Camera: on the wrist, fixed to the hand. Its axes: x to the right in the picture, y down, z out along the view.
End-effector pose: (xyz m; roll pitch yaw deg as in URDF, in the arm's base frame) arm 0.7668 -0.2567 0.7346 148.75 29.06 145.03
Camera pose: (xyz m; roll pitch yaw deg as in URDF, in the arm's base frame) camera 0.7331 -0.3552 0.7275 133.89 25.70 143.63
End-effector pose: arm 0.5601 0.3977 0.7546 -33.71 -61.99 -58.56
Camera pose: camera 0.4590 0.3732 0.7469 -49.79 -58.57 -56.42
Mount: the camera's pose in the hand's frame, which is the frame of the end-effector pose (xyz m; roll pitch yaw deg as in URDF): -0.0217 -0.0960 -0.0346 -14.16 2.21 2.82
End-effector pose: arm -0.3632 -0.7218 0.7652 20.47 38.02 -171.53
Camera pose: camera -0.3176 -0.6363 0.7266 8.99 39.02 -167.13
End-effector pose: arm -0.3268 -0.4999 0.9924 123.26 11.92 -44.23
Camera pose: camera -0.2942 -0.4178 0.9369 109.10 8.35 -43.92
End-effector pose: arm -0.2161 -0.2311 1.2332 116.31 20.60 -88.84
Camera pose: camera -0.1435 -0.1844 1.1746 102.34 17.09 -88.07
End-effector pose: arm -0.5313 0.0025 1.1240 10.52 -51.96 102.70
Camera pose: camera -0.4514 0.0484 1.0751 -7.56 -50.19 107.66
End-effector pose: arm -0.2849 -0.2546 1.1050 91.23 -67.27 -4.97
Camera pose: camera -0.2026 -0.2250 1.0482 71.14 -70.03 1.33
